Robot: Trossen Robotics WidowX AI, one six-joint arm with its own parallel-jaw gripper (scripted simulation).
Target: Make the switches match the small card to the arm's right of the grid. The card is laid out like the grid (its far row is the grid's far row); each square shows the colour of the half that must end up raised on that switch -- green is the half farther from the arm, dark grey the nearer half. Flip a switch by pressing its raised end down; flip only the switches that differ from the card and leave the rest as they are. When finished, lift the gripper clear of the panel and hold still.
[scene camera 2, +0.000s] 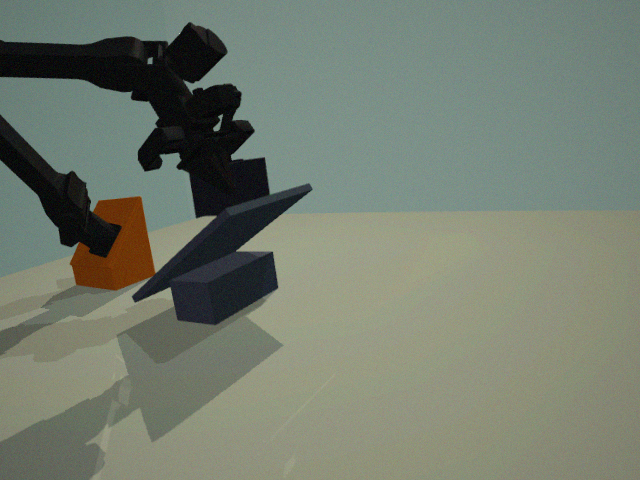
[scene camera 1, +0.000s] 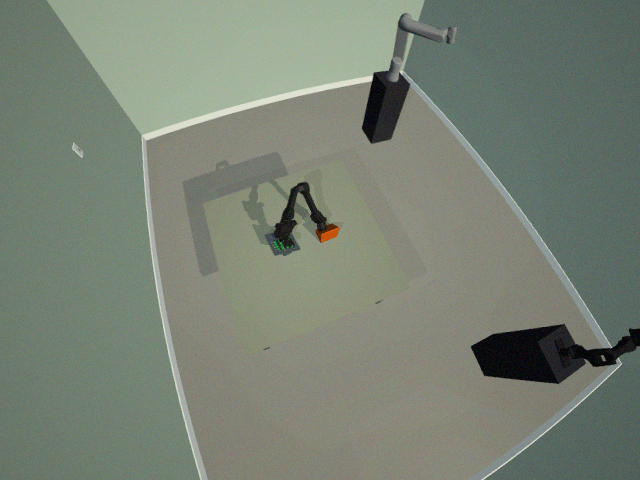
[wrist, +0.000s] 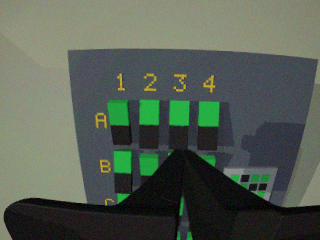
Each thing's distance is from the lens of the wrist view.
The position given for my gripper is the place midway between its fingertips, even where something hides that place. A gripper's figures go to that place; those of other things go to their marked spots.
my gripper (wrist: 181,157): 0.10 m
rocker switch (wrist: 149,109): 0.13 m
